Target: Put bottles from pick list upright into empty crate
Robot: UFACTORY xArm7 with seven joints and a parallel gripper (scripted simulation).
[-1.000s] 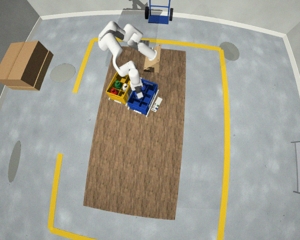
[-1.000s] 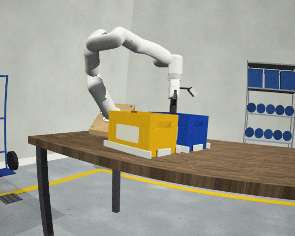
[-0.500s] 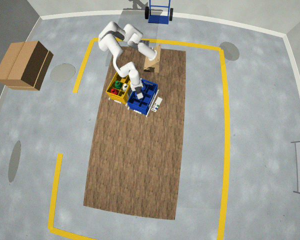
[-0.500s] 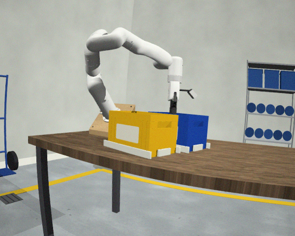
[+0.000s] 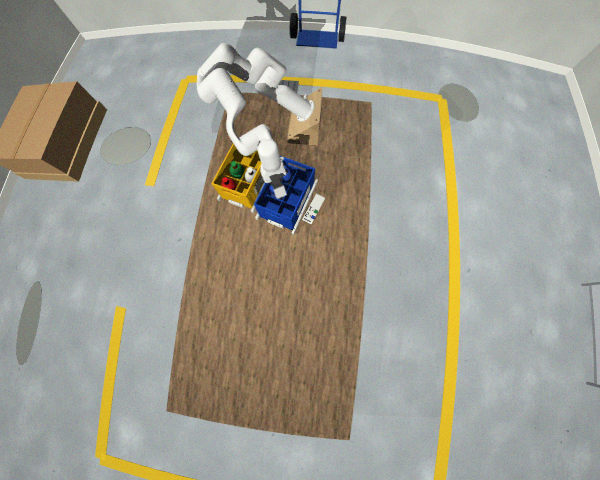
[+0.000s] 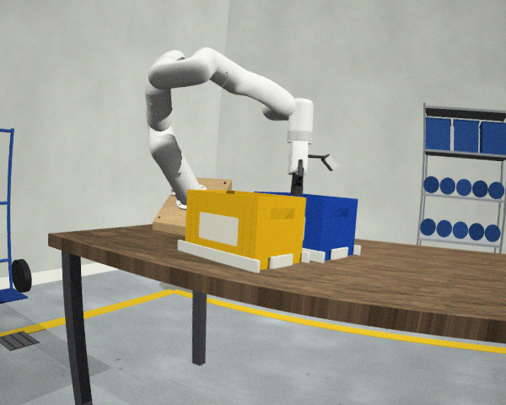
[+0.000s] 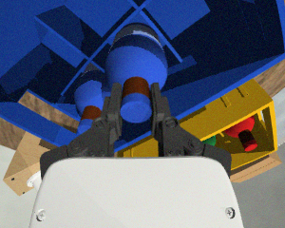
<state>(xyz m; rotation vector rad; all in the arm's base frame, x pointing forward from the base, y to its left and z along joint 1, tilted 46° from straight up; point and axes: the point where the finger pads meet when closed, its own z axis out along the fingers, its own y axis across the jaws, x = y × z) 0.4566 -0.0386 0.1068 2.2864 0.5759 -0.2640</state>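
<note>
The green-label bottle lies 22 cm to the right of my hand, 10 cm below it and 9 cm behind it. Also, from my hand: white-label bottle: 14 cm to the right, 10 cm below, 6 cm behind; then blue crate: 10 cm below, 4 cm to the left, 2 cm ahead; then blue-label bottle: 7 cm below.
</note>
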